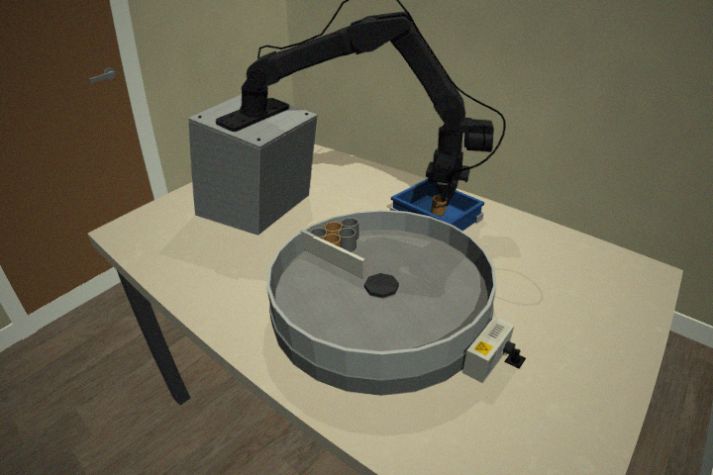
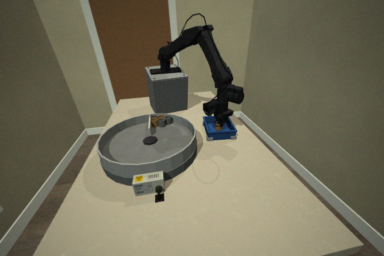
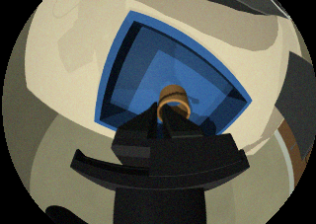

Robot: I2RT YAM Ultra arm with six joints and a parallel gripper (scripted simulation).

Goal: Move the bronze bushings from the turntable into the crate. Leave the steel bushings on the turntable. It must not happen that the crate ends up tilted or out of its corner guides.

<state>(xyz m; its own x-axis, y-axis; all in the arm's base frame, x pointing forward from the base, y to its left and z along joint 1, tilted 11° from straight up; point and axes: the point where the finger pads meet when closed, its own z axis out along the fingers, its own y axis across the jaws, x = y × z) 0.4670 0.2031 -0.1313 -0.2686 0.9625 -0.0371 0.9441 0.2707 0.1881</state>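
The blue crate lies 2 cm behind my hand, 1 cm to the right of it and 2 cm below it. From my hand the other things lie so: grey turntable (3 cm ahead, 38 cm to the right, 1 cm above).
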